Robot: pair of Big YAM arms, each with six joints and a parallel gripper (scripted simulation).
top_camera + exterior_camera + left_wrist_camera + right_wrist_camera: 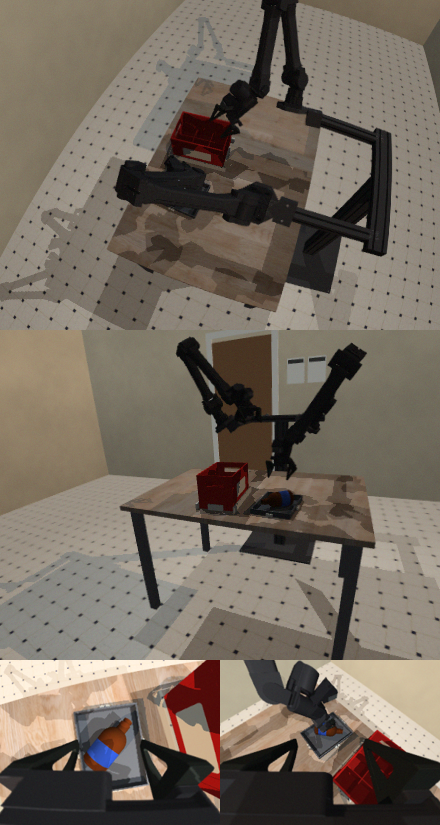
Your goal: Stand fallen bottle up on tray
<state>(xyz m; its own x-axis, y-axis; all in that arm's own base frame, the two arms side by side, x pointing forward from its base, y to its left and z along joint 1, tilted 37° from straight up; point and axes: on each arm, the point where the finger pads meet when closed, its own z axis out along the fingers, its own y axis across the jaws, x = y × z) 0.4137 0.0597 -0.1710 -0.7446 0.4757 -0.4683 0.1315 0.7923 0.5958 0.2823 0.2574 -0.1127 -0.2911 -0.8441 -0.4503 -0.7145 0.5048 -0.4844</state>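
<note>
The brown bottle is 110 mm below my left hand and 10 mm ahead of it. Also, from my left hand: red crate (290 mm to the right, 70 mm below, 10 mm behind); then dark tray (140 mm below, 10 mm behind).
</note>
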